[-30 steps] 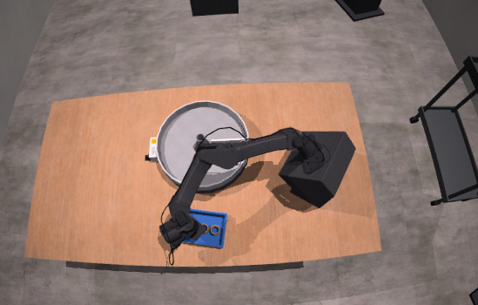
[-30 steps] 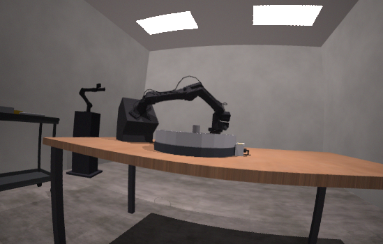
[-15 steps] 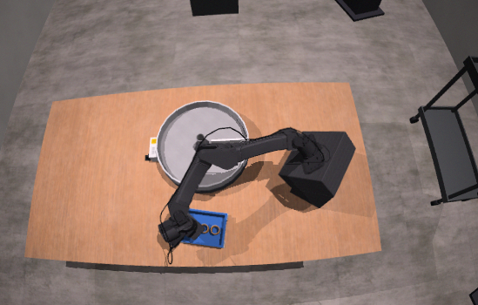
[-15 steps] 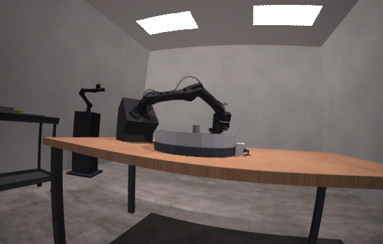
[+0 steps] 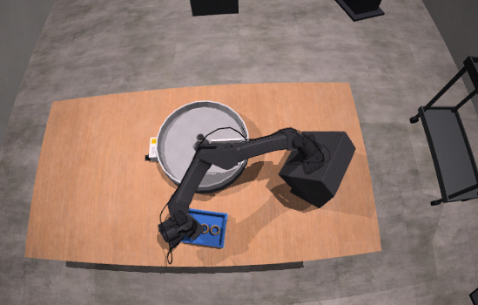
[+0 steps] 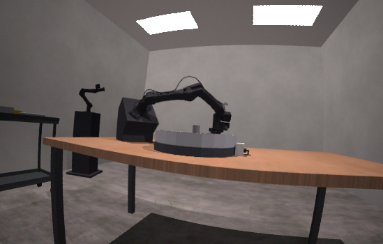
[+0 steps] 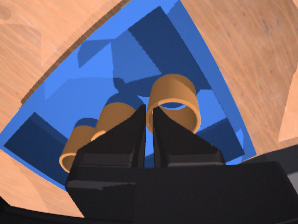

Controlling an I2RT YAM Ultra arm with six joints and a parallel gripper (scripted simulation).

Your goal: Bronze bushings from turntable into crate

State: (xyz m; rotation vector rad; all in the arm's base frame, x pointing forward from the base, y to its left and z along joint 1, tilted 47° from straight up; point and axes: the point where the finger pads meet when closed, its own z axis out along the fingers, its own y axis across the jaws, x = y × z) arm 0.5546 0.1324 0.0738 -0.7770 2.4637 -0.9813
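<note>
My gripper is now 4 cm past the blue crate, 2 cm above it and 1 cm to the right of it. Round my hand: round grey turntable 34 cm to the right, 17 cm behind, 1 cm above.
</note>
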